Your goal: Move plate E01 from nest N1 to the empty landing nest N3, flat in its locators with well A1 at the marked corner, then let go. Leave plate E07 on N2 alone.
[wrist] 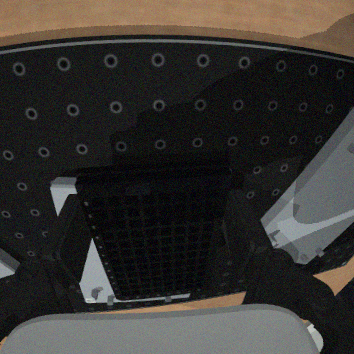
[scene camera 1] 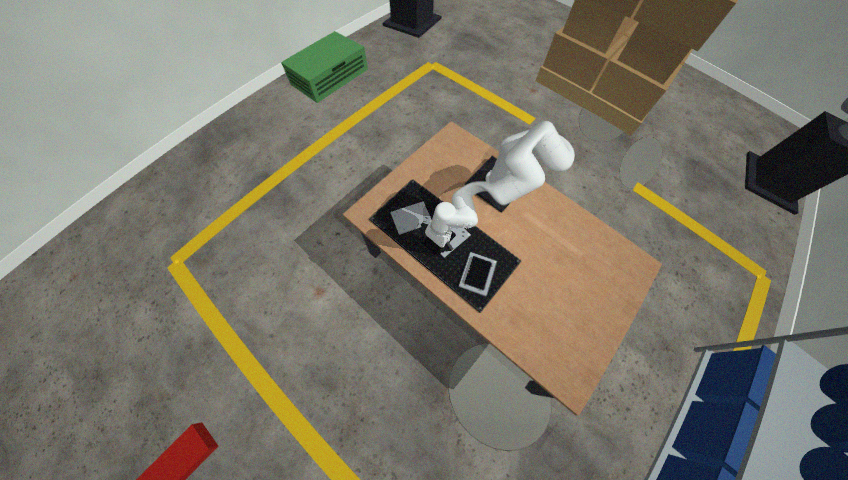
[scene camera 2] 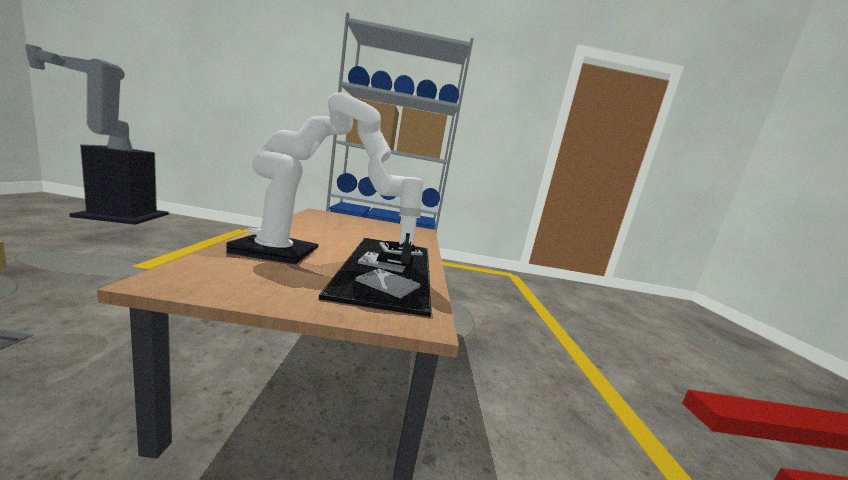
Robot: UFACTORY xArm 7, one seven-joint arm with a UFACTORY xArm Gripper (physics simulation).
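My gripper [scene camera 1: 446,237] [scene camera 2: 406,256] [wrist: 156,208] is shut on plate E01 [wrist: 154,242], a black well plate gripped across its width. The plate hangs slightly above the grey nest N1 [scene camera 1: 460,240] [wrist: 92,274] in the middle of the black breadboard [scene camera 1: 441,267] [scene camera 2: 349,288] [wrist: 140,88]. In the scene views my wrist hides the plate. The empty grey nest N3 [scene camera 1: 409,219] [scene camera 2: 388,283] [wrist: 316,211] lies beside it, turned at an angle. Plate E07 [scene camera 1: 478,272], black in a pale frame, sits on the nest at the board's other end.
The breadboard lies on a wooden table [scene camera 1: 564,269] [scene camera 2: 235,292], with my arm's base [scene camera 2: 272,248] behind it. On the floor are a yellow line [scene camera 1: 235,351], a green crate [scene camera 1: 324,64], stacked cardboard boxes [scene camera 1: 630,53] and a red beam [scene camera 2: 767,417]. A shelf rack [scene camera 2: 456,125] stands by the wall.
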